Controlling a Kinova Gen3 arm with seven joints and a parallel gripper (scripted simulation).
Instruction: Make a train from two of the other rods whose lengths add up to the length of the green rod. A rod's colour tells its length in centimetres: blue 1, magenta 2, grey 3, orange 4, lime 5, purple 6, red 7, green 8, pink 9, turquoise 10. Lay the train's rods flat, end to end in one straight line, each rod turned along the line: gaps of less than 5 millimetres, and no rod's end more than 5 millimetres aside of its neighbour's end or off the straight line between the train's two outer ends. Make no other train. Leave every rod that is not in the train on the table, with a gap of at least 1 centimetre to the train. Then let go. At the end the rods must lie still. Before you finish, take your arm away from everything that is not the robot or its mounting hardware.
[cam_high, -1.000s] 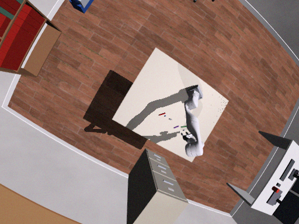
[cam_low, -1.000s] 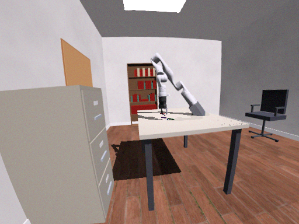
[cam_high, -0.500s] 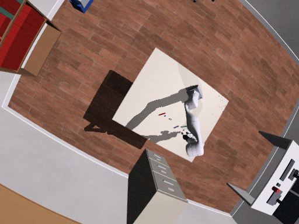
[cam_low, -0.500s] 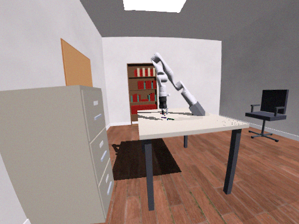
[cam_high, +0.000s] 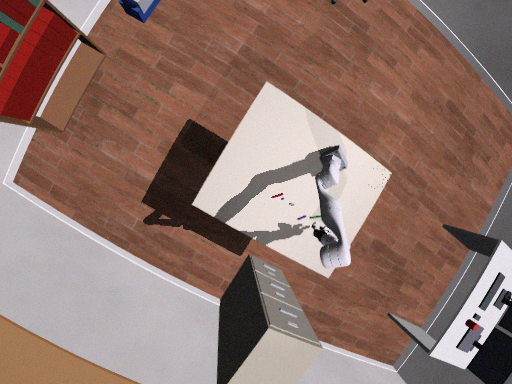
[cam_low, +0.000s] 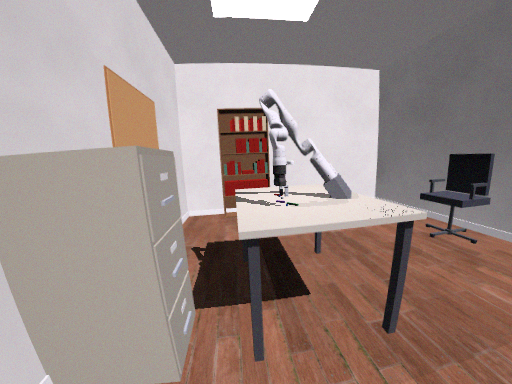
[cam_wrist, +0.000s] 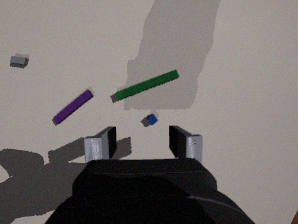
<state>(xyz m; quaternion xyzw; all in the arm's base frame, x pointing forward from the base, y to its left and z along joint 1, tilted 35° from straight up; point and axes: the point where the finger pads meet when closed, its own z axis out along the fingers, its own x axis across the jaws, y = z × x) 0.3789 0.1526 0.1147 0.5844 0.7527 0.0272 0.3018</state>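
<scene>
My gripper is now 70 mm above the green rod and 60 mm past it. From my hand the other things lie so: grey rod: 200 mm to the right, 70 mm below, 70 mm behind; red rod: 310 mm to the right, 90 mm behind, 70 mm below; purple rod: 90 mm to the right, 70 mm below, 20 mm behind.
</scene>
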